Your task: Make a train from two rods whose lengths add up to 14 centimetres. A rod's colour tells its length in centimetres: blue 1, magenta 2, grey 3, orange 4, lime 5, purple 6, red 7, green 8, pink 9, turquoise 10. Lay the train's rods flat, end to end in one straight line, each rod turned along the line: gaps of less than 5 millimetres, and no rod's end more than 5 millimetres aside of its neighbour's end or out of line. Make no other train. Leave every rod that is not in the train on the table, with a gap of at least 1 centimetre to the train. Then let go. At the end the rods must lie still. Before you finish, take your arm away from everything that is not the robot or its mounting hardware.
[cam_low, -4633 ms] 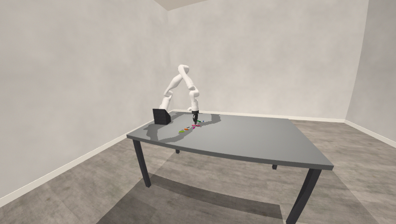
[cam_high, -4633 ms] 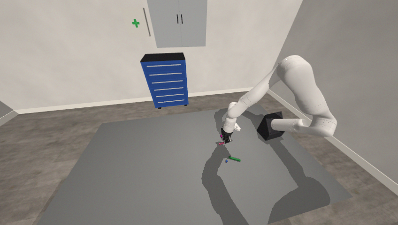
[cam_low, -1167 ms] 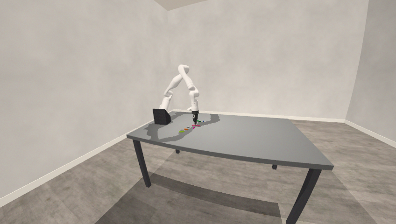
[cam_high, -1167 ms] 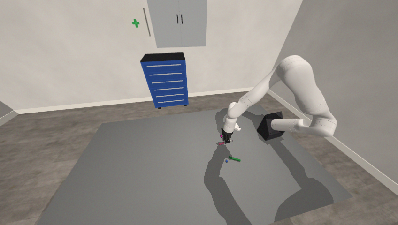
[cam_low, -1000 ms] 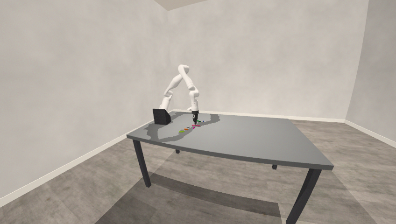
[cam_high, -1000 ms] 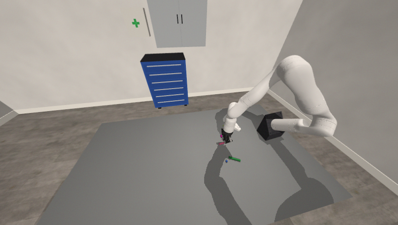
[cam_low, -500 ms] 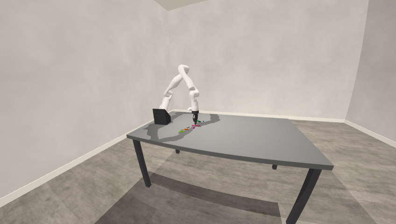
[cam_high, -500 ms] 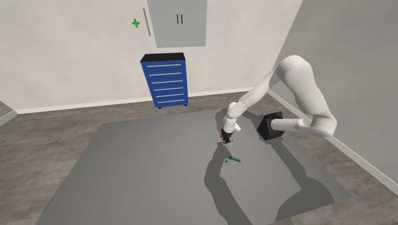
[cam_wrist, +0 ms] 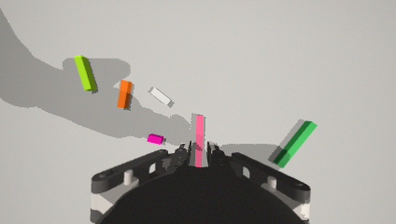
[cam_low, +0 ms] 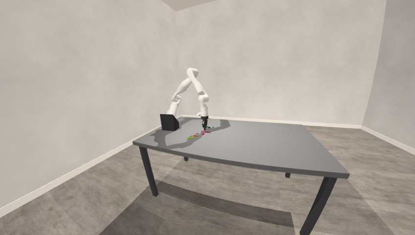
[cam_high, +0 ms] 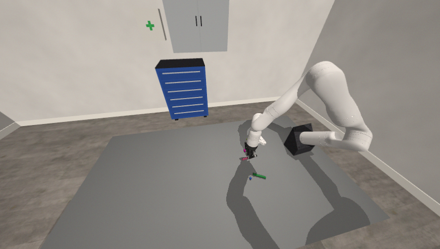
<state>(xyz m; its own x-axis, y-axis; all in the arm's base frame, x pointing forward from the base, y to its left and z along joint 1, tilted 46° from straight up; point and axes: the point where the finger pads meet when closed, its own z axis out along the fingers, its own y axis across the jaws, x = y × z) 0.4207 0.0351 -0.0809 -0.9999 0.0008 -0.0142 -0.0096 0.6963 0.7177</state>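
My hand is 30 mm above the pink rod. Also, from my hand: orange rod: 120 mm to the right, 70 mm behind, 30 mm below; grey rod: 70 mm behind, 60 mm to the right, 30 mm below; magenta rod: 70 mm to the right, 30 mm below, 10 mm behind.
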